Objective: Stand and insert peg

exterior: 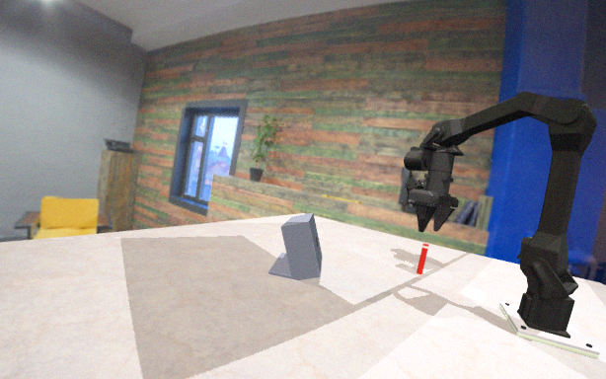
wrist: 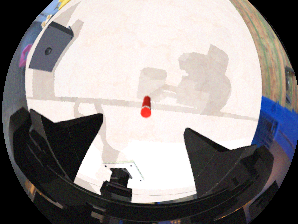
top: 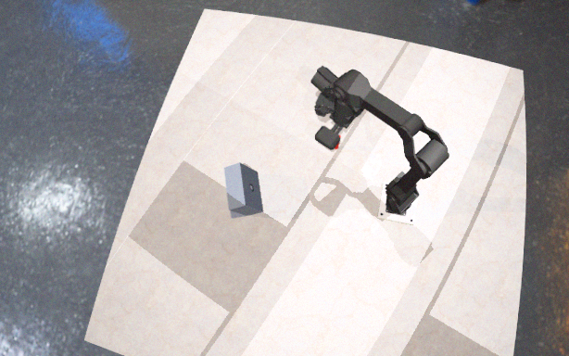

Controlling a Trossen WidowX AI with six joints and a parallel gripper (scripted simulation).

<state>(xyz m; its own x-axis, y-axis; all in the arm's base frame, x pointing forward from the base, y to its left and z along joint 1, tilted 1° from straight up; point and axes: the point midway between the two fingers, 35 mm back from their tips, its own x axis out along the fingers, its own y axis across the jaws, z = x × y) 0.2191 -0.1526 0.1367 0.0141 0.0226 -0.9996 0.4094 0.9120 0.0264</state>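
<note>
Now: gripper tip 6 cm above the red peg. The rest, counted from my gripper tip: grey sloped panel: 24 cm ahead, 22 cm to the left, 6 cm below; panel foot: 27 cm ahead, 23 cm to the left, 11 cm below.
</note>
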